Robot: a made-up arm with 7 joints. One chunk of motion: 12 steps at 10 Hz.
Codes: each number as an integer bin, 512 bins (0 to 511) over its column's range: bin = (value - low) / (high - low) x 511, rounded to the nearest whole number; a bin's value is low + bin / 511 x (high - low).
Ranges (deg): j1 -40..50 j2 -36..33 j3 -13..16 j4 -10..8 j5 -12..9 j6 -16..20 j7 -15..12
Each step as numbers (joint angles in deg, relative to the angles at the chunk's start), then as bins.
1 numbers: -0.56 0.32 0.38 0.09 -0.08 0.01 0.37
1 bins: 224 269 236 286 290 227 291
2 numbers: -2.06 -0.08 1.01 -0.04 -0.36 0.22 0.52
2 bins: 215 266 247 283 283 230 294
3 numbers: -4.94 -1.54 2.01 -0.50 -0.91 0.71 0.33
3 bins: 199 255 264 270 270 237 290
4 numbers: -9.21 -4.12 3.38 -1.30 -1.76 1.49 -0.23
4 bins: 175 236 289 247 249 248 280
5 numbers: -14.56 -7.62 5.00 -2.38 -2.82 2.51 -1.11
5 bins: 144 210 317 216 223 263 263
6 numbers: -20.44 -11.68 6.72 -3.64 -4.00 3.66 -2.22
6 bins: 111 180 347 181 195 279 242
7 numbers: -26.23 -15.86 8.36 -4.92 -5.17 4.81 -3.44
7 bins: 78 149 376 144 166 295 219
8 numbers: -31.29 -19.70 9.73 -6.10 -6.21 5.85 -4.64
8 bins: 49 121 401 111 141 310 196
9 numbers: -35.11 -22.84 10.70 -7.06 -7.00 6.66 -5.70
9 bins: 28 97 418 83 122 322 176
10 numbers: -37.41 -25.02 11.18 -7.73 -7.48 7.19 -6.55
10 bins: 15 81 426 64 110 329 160
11 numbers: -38.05 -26.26 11.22 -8.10 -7.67 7.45 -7.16
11 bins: 11 72 427 54 105 333 148
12 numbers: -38.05 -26.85 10.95 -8.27 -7.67 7.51 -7.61
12 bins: 11 68 422 49 105 334 140
